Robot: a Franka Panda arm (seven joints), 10 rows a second.
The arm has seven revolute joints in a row. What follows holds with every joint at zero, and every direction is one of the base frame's. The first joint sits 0.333 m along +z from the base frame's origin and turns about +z. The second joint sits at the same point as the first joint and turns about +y. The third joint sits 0.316 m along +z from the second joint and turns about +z. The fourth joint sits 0.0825 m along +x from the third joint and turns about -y. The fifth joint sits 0.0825 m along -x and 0.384 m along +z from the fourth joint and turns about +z. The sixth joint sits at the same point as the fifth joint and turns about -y. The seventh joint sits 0.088 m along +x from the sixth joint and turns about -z. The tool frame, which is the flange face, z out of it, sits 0.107 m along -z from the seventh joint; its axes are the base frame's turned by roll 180, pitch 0 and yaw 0 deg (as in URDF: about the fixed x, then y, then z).
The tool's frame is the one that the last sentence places.
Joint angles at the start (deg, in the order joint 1, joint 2, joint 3, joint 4, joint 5, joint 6, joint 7):
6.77 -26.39 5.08 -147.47 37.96 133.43 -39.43
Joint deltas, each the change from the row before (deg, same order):
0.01 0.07 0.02 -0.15 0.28 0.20 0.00
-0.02 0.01 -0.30 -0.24 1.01 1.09 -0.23
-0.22 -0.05 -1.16 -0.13 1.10 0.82 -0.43
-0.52 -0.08 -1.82 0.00 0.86 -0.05 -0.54
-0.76 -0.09 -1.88 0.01 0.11 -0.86 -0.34
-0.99 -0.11 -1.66 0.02 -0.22 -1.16 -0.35
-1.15 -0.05 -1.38 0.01 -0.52 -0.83 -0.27
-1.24 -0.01 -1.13 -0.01 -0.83 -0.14 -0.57
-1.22 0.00 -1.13 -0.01 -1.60 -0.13 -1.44
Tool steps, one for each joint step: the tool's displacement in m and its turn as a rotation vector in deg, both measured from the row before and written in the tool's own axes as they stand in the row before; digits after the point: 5 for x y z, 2 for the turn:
-0.00071 0.00045 0.00116 0.08 0.08 0.26
-0.00026 0.00362 -0.00123 -0.09 1.23 0.87
-0.00098 0.00983 -0.00535 0.01 1.66 1.60
-0.00223 0.01470 -0.00817 0.27 1.44 2.08
-0.00360 0.01555 -0.00822 0.30 0.65 1.98
-0.00406 0.01499 -0.00817 0.24 0.31 1.70
-0.00388 0.01471 -0.00799 -0.18 0.31 1.49
-0.00323 0.01469 -0.00821 -0.84 0.53 0.87
-0.00373 0.01475 -0.00803 -1.26 0.10 -0.52

